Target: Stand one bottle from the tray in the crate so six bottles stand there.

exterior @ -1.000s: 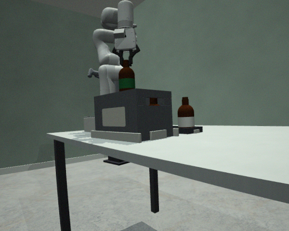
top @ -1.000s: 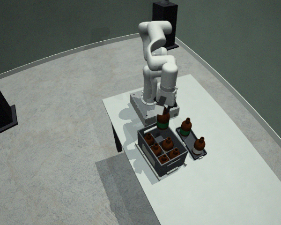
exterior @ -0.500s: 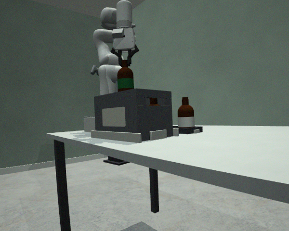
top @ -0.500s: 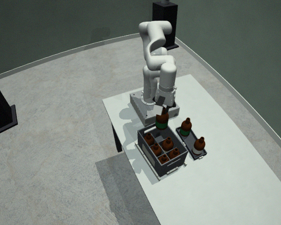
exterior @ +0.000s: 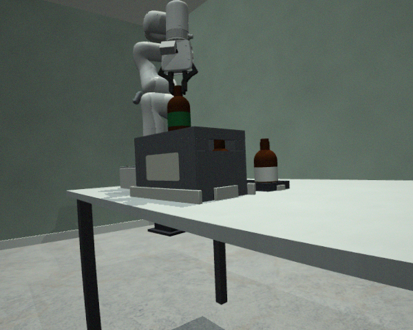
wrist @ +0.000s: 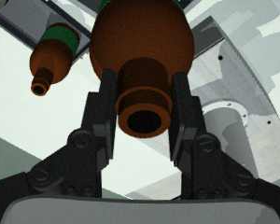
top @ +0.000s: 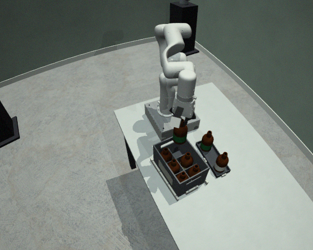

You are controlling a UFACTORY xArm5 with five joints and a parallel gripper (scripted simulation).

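Now: hand 90 mm short of the dark grey crate, 50 mm to the left of it and 250 mm above it. Also, from my hand: dark tray (120 mm ahead, 190 mm to the left, 320 mm below).
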